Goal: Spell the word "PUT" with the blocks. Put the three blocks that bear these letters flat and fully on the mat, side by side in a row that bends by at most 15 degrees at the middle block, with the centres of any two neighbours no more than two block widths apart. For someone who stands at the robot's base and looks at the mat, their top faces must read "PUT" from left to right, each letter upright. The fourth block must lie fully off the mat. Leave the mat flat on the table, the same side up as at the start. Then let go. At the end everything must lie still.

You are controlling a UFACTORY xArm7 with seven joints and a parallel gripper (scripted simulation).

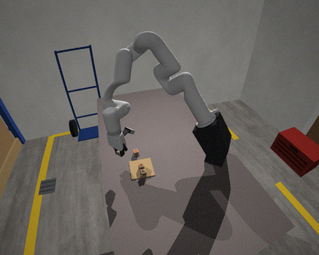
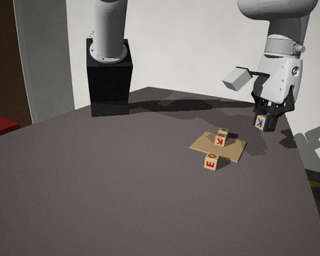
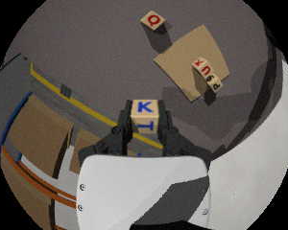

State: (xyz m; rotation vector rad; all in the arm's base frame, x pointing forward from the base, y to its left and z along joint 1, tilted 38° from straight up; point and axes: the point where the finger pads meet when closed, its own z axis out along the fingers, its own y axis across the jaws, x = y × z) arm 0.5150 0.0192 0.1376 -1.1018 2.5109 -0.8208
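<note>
Now: hand 12 cm above the tan mat, 11 cm past it and 6 cm to the right of it.
</note>
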